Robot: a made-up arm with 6 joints. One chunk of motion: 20 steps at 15 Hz.
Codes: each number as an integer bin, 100 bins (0 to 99) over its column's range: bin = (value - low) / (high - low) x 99, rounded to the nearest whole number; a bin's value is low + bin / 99 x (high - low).
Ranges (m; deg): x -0.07..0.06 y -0.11..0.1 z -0.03..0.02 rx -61..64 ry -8..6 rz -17..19
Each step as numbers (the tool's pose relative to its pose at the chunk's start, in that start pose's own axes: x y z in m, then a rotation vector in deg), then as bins.
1 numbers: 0.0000 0.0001 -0.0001 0.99 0.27 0.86
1 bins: 53 52 59 49 58 49
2 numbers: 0.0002 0.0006 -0.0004 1.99 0.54 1.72
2 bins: 53 52 59 50 60 51
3 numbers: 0.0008 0.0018 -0.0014 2.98 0.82 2.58
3 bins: 54 53 57 51 62 54
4 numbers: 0.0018 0.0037 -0.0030 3.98 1.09 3.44
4 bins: 55 54 53 51 64 56
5 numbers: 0.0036 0.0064 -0.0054 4.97 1.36 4.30
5 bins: 56 55 49 52 66 59
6 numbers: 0.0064 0.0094 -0.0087 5.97 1.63 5.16
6 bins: 58 56 42 53 68 61
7 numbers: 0.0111 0.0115 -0.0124 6.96 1.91 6.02
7 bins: 62 57 35 54 70 63
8 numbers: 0.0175 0.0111 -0.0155 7.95 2.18 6.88
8 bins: 67 57 29 55 72 66
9 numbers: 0.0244 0.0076 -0.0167 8.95 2.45 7.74
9 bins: 72 55 26 55 74 68
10 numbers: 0.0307 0.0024 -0.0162 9.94 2.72 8.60
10 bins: 77 53 27 56 76 70
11 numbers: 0.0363 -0.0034 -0.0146 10.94 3.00 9.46
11 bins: 81 50 30 57 78 73
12 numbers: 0.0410 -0.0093 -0.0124 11.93 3.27 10.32
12 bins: 85 47 35 58 80 75
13 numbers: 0.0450 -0.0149 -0.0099 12.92 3.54 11.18
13 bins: 88 45 40 59 82 77
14 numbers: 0.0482 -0.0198 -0.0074 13.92 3.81 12.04
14 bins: 90 43 45 59 84 80
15 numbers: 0.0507 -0.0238 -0.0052 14.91 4.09 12.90
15 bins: 92 41 49 60 85 82
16 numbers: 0.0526 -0.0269 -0.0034 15.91 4.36 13.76
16 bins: 93 39 53 61 87 85
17 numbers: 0.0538 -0.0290 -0.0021 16.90 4.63 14.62
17 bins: 94 38 55 62 89 87
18 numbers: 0.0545 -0.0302 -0.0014 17.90 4.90 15.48
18 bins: 95 38 57 62 91 89
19 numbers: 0.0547 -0.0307 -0.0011 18.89 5.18 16.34
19 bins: 95 37 57 63 93 92
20 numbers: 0.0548 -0.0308 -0.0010 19.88 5.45 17.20
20 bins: 95 37 57 64 95 94
